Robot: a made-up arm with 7 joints.
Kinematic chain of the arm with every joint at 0, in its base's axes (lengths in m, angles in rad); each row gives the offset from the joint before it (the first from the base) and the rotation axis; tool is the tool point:
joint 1: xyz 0 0 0 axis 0 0.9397 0.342
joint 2: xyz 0 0 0 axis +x
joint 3: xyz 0 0 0 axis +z
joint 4: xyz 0.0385 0 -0.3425 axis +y
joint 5: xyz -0.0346 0 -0.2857 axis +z
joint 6: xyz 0 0 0 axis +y
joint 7: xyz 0 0 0 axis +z
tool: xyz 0 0 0
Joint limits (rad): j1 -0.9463..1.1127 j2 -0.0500..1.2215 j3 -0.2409..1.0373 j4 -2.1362..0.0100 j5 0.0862..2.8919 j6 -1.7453..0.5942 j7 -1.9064..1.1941
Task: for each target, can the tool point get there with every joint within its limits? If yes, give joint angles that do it. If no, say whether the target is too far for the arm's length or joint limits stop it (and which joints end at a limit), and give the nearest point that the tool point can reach.
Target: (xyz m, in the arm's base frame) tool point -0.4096 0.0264 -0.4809
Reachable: yes | joints 0.8170 0.1307 -0.0602 -0.1808 2.4029 -1.2751 0.5742
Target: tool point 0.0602 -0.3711 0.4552
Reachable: no: joint limits stop it (at a limit: joint 1, joint 2, joint 3, joint 4) | nearest point 0.3104 -0.1871 0.0738 | short by 0.492 m
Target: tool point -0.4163 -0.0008 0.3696
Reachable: no: joint limits stop it (at a limit: joint 1, joint 2, joint 3, joint 4) | nearest point 0.0432 0.2592 0.2602 | short by 0.539 m
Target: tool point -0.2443 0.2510 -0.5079
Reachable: yes | joints 0.6585 0.2583 0.6529 -0.6772 1.3468 -1.4208 -1.6391
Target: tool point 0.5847 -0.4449 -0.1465
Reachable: no: too far | nearest point 0.5167 -0.2264 -0.1345 | short by 0.229 m
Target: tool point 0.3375 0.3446 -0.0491
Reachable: yes | joints -0.5274 0.5192 0.8738 -1.6337 1.3175 -0.1414 -0.5140
